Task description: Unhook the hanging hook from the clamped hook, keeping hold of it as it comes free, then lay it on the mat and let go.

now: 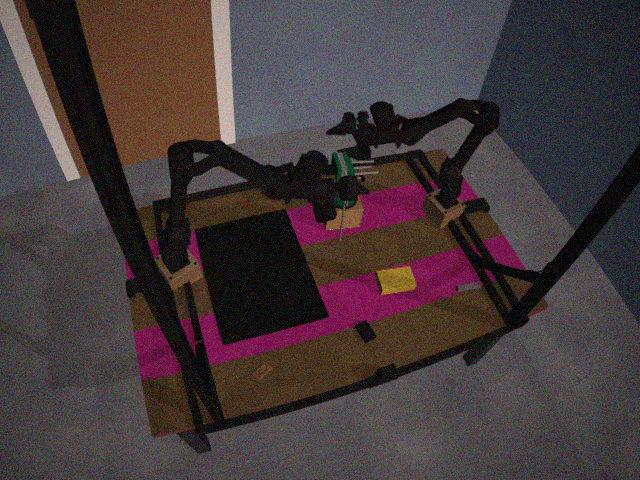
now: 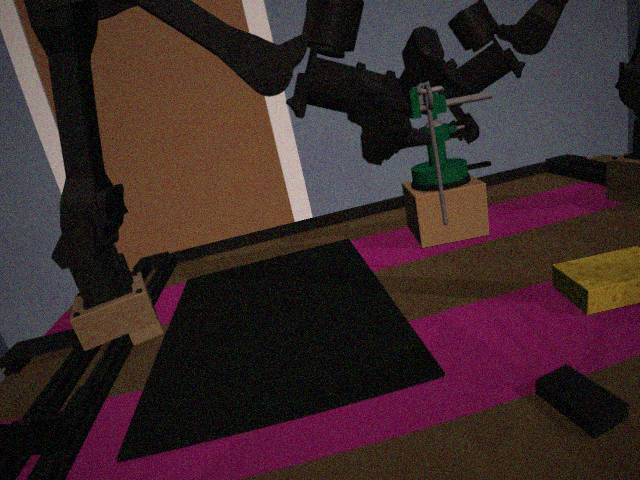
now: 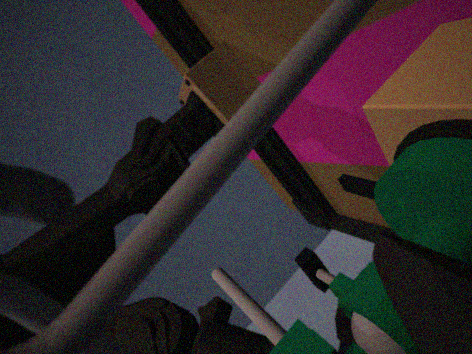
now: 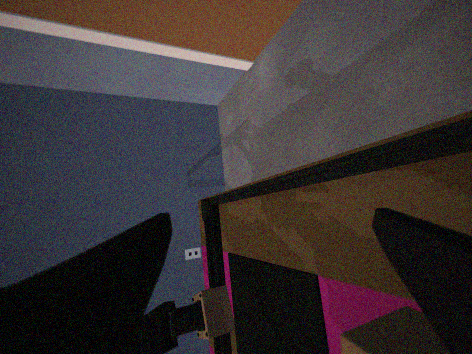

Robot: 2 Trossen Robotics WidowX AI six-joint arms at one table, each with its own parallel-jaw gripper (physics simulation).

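Where they show: left gripper, fingertip midpoint: point(image 2: 453, 116) point(image 3: 247, 242); right gripper, fingertip midpoint: point(image 1: 331, 142) point(image 4: 270, 219); left arm's base at its link origin: point(image 1: 176, 261) point(image 2: 108, 293) point(image 4: 199, 315); right arm's base at its link origin: point(image 1: 446, 199) point(image 3: 205, 114).
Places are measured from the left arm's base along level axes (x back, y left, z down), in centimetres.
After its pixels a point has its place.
Observation:
The hanging hook point(image 1: 341, 224) {z -6.4, x -41.7, y -21.5 cm} point(image 2: 438, 162) {z -8.1, x -42.0, y -21.6 cm} point(image 3: 227, 140) {z -12.6, x -42.1, y -20.9 cm} is a grey rod. It hangs from the clamped hook point(image 1: 366, 167) point(image 2: 466, 99) {z -14.3, x -54.6, y -16.0 cm} point(image 3: 245, 305) {z -14.3, x -54.5, y -16.0 cm} in the green vise point(image 1: 342, 164) {z -17.4, x -49.4, y -11.6 cm} point(image 2: 439, 171) point(image 3: 396, 197), which stands on a tan box point(image 1: 351, 220) {z 2.8, x -51.2, y -17.3 cm} point(image 2: 461, 214) {z 2.3, x -50.2, y -16.7 cm}. My left gripper point(image 1: 349, 188) {z -12.7, x -48.5, y -18.9 cm} point(image 2: 430, 135) is open around the rod's shaft beside the vise and grips nothing. My right gripper point(image 1: 337, 128) point(image 4: 270, 220) {z -10.8, x -58.9, y 2.7 cm} is open and empty, high behind the vise. The black mat point(image 1: 256, 271) {z 6.1, x -18.5, y -13.1 cm} point(image 2: 270, 343) {z 6.1, x -15.5, y -19.8 cm} point(image 4: 270, 302) {z 6.1, x -25.8, y -1.1 cm} lies bare to the left of the box.
A yellow block point(image 1: 396, 280) {z 3.7, x -47.2, y -40.9 cm}, a small black block point(image 1: 365, 330) {z 5.2, x -30.0, y -46.4 cm}, a small tan piece point(image 1: 263, 370) {z 5.8, x -1.9, y -38.5 cm} and a grey piece point(image 1: 470, 287) {z 5.4, x -64.9, y -57.0 cm} lie on the striped table. Black frame rails run along the table's edges.

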